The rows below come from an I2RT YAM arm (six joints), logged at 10 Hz.
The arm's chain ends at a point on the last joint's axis. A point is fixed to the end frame.
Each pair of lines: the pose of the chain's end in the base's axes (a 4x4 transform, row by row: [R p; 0 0 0 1], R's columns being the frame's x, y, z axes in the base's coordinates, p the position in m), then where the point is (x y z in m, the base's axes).
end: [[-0.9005 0.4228 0.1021 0.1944], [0.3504 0.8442 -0.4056 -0.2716], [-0.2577 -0.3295 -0.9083 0.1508], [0 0 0 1]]
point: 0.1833 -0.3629 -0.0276
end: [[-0.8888 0.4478 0.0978 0.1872], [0.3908 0.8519 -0.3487 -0.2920], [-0.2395 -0.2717 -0.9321 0.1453], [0 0 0 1]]
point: 0.1749 -0.3713 -0.0388
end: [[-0.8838 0.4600 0.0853 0.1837], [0.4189 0.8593 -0.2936 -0.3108], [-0.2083 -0.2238 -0.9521 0.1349], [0 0 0 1]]
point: 0.1688 -0.3786 -0.0535
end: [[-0.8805 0.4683 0.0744 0.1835], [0.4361 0.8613 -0.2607 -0.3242], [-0.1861 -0.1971 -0.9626 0.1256], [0 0 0 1]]
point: 0.1663 -0.3852 -0.0649
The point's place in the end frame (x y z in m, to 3 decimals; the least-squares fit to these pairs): 0.024 -0.023 0.198
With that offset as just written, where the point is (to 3 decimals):
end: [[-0.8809 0.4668 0.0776 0.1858], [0.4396 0.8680 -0.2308 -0.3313], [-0.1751 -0.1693 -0.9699 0.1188], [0 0 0 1]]
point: 0.169 -0.386 -0.074
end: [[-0.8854 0.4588 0.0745 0.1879], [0.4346 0.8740 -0.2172 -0.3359], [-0.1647 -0.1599 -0.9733 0.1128], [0 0 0 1]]
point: 0.171 -0.389 -0.080
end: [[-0.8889 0.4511 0.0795 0.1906], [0.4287 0.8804 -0.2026 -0.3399], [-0.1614 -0.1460 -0.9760 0.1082], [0 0 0 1]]
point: 0.175 -0.390 -0.086
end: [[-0.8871 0.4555 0.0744 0.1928], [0.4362 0.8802 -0.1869 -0.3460], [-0.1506 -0.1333 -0.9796 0.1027], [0 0 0 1]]
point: 0.176 -0.393 -0.092
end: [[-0.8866 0.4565 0.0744 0.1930], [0.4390 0.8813 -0.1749 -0.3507], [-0.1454 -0.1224 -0.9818 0.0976], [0 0 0 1]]
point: 0.176 -0.395 -0.097
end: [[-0.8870 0.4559 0.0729 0.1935], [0.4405 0.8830 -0.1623 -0.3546], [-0.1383 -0.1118 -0.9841 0.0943], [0 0 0 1]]
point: 0.176 -0.396 -0.101
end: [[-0.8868 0.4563 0.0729 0.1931], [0.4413 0.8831 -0.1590 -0.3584], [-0.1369 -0.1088 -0.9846 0.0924], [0 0 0 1]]
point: 0.176 -0.400 -0.103
